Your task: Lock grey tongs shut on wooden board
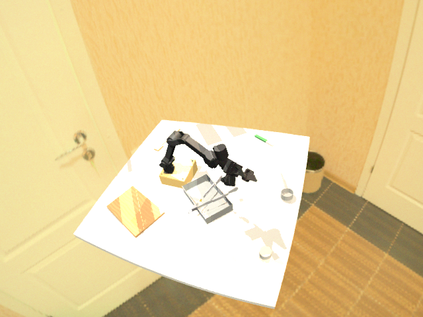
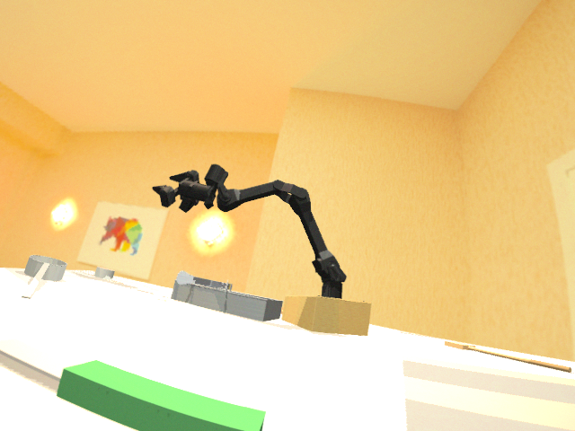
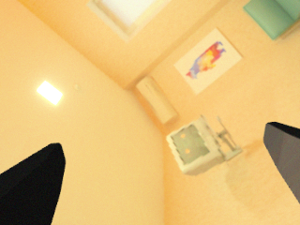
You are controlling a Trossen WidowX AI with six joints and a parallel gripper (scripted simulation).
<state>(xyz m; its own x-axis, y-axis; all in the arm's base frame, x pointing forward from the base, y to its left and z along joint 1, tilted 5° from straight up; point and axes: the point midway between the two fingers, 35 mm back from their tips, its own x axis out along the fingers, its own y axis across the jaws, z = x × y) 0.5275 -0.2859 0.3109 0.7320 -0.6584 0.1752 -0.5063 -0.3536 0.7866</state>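
My gripper tip is 30 cm past the yellow lock piece, 30 cm above it and 11 cm to the right of it. Also, from my gripper tip: grey roasting tin (34 cm below, 28 cm behind, 16 cm to the left); then green-tipped marker (73 cm to the left, 36 cm below, 6 cm ahead); then white dish (35 cm below, 19 cm to the right, 8 cm ahead).
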